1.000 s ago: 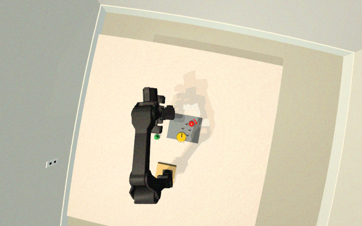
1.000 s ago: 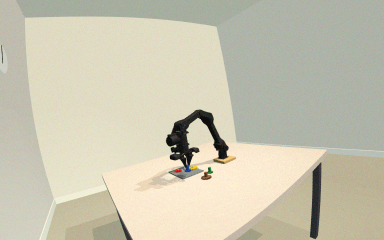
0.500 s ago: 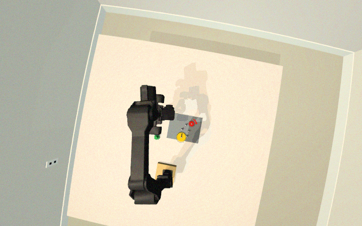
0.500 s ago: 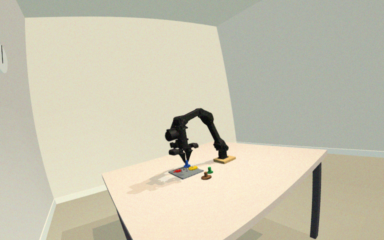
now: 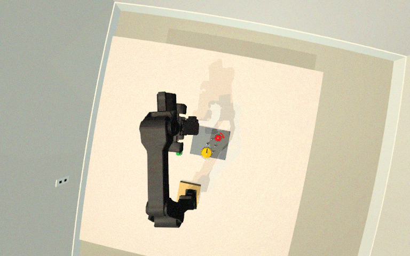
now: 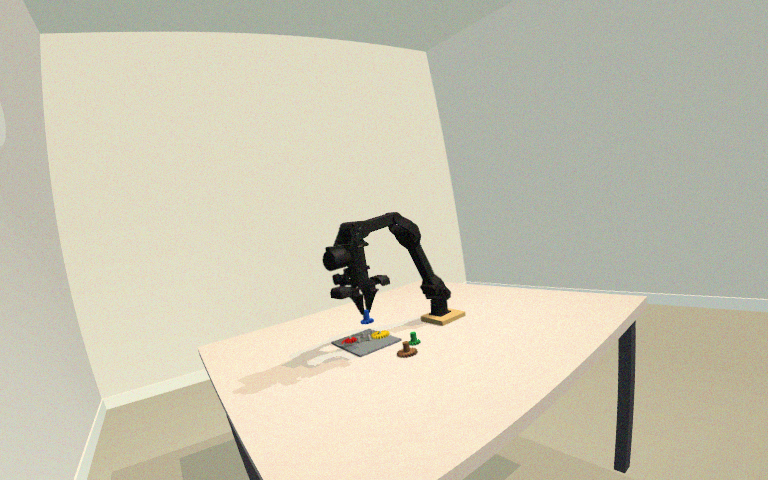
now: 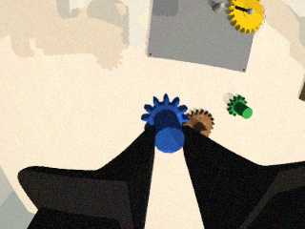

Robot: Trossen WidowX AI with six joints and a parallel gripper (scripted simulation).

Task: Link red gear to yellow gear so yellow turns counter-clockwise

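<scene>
My gripper tip is 18 cm to the left of the red gear, 13 cm above it and 5 cm past it. The rest, counted from my gripper tip: brown gear (13 cm below, 8 cm to the left, 7 cm behind); green gear (15 cm behind, 13 cm below, 4 cm to the left); blue gear (1 cm below).
</scene>
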